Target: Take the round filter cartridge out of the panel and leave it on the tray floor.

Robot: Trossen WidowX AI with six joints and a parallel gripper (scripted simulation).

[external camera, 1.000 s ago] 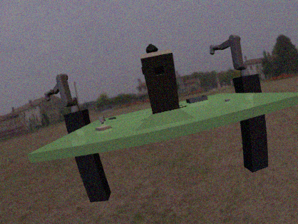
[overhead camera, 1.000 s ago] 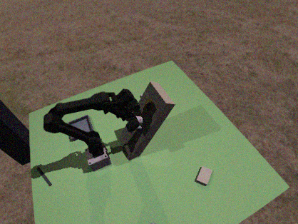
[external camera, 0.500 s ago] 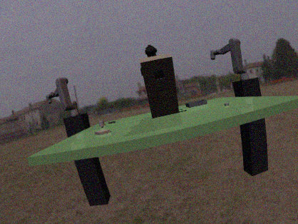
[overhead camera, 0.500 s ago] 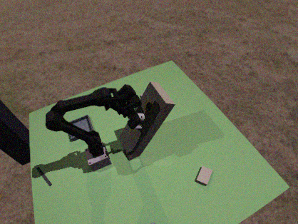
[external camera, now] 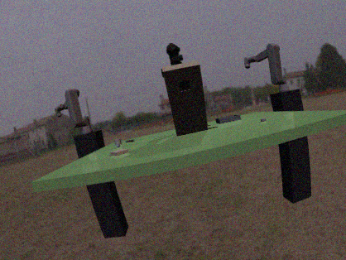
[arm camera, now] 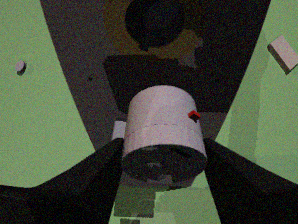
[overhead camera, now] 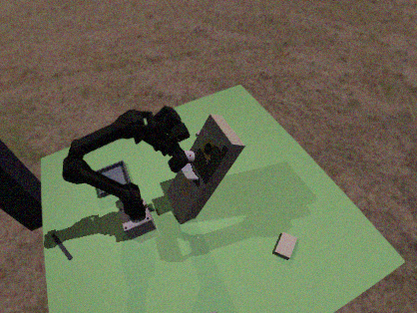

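The grey framed box is 310 mm behind my gripper tip, 300 mm to the left of it and 290 mm below it. The rest, counted from my gripper tip: small tan block: 220 mm ahead, 370 mm to the right, 290 mm below; then round filter cartridge: right at my gripper tip.
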